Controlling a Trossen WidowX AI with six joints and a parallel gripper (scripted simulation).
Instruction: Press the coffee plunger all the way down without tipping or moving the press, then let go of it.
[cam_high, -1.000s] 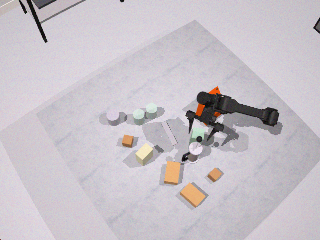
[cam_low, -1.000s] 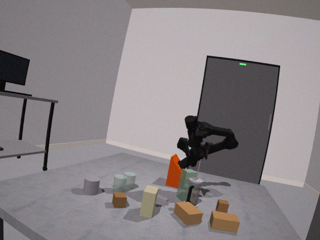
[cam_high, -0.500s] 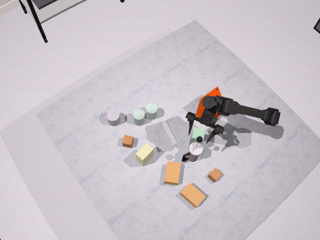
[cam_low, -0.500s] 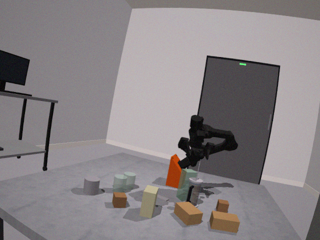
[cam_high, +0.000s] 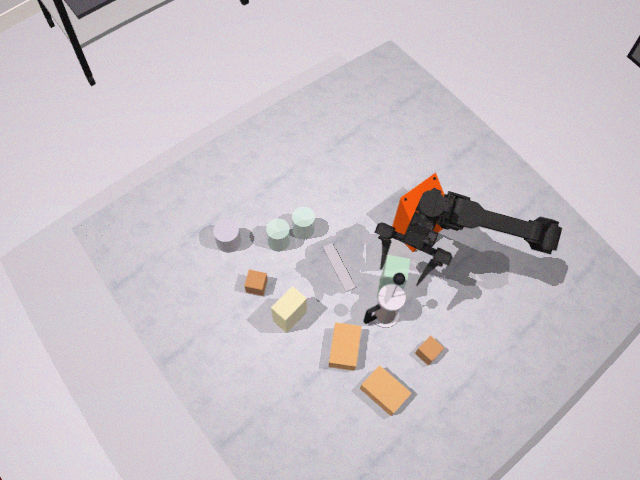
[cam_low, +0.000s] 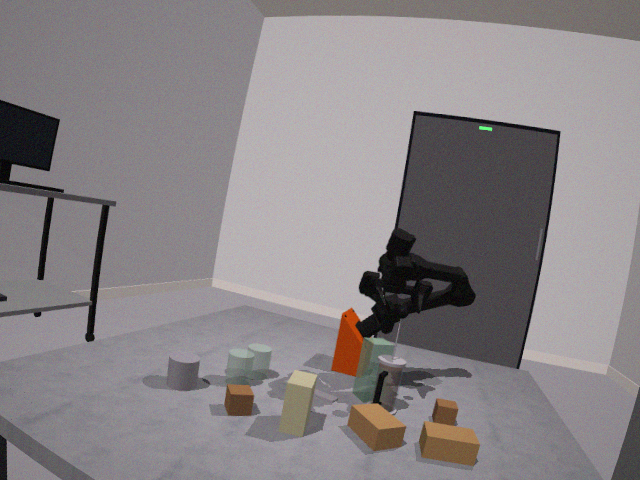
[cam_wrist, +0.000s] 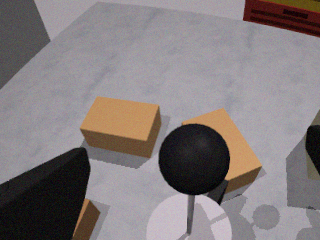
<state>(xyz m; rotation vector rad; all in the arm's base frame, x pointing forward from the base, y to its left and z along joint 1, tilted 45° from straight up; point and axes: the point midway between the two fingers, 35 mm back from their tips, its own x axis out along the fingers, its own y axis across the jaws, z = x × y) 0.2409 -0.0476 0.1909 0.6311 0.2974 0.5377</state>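
Now: the coffee press 10 mm ahead of my gripper tip and 140 mm below it. Also, from my gripper tip: pale green box 60 mm behind, 40 mm to the right, 180 mm below; then cream box 200 mm ahead, 160 mm to the right, 210 mm below; then grey flat bar 190 mm to the right, 260 mm below.
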